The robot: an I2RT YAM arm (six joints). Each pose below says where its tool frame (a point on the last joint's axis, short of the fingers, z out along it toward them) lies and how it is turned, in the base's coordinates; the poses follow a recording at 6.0 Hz.
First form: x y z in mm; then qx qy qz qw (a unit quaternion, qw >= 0).
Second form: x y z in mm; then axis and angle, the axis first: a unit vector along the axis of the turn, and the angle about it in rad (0 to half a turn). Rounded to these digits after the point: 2 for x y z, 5 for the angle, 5 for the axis.
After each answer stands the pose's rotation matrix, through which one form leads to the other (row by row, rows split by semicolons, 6 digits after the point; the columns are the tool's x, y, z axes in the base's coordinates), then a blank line. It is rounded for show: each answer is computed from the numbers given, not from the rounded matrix.
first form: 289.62, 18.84, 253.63, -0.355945, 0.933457, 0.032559, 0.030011
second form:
289.62, 18.84, 253.63, -0.35611, 0.93388, 0.03257, 3.08156
-0.744805 -0.666473 0.032850; -0.662565 0.744486 0.082149; -0.079206 0.039420 -0.996079

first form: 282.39, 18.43, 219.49, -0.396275, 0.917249, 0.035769, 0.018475
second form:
282.39, 18.43, 219.49, -0.39634, 0.91741, 0.03578, 3.10464
-0.685250 -0.728287 0.005544; -0.725644 0.683374 0.080260; -0.062241 0.050976 -0.996759

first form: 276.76, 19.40, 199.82, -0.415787, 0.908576, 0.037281, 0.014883
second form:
276.76, 19.40, 199.82, -0.41583, 0.90868, 0.03729, 3.11183
-0.653800 -0.756657 -0.003957; -0.754438 0.651463 0.080122; -0.058047 0.055369 -0.996777

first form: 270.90, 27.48, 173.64, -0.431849, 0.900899, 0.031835, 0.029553
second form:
270.90, 27.48, 173.64, -0.43204, 0.90129, 0.03185, 3.08248
-0.625266 -0.779987 0.025753; -0.776223 0.624986 0.082885; -0.080744 0.031835 -0.996226

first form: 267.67, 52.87, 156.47, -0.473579, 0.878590, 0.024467, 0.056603
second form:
267.67, 52.87, 156.47, -0.47434, 0.88000, 0.02451, 3.02833
-0.545038 -0.834933 0.076288; -0.829394 0.550249 0.096605; -0.122636 -0.010619 -0.992395

